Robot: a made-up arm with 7 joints.
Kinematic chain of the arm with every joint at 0, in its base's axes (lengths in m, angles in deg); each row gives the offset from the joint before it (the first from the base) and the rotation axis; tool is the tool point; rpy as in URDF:
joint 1: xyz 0 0 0.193 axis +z
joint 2: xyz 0 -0.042 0.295 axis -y
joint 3: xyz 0 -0.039 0.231 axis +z
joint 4: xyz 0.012 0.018 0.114 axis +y
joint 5: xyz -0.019 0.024 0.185 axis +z
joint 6: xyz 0 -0.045 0.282 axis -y
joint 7: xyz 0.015 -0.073 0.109 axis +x
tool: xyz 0 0 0 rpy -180 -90 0
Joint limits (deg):
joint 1: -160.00..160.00
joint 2: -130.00..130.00
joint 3: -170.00..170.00
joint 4: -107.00..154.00
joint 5: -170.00..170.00
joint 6: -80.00..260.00
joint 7: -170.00..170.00
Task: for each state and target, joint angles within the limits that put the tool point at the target. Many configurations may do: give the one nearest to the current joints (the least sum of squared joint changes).
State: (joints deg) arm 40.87 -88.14 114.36 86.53 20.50 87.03 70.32
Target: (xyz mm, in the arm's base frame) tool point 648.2 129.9 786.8
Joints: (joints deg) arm -12.20 -84.93 138.05 66.95 10.15 91.16 70.32
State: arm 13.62 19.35 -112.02 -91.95 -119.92 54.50 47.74
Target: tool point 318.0 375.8 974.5
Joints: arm 13.52 1.38 -119.70 -68.80 -125.85 49.72 47.74
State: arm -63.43 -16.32 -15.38 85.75 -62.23 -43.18 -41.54
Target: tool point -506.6 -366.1 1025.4
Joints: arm -93.08 -7.66 -42.76 73.34 -62.56 -37.55 -41.54
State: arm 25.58 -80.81 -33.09 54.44 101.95 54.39 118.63
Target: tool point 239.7 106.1 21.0
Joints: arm 37.53 -76.53 1.60 98.91 113.47 64.37 118.63
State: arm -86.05 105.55 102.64 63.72 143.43 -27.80 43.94
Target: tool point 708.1 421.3 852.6
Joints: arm -139.23 55.35 89.02 21.80 153.71 -13.18 43.94
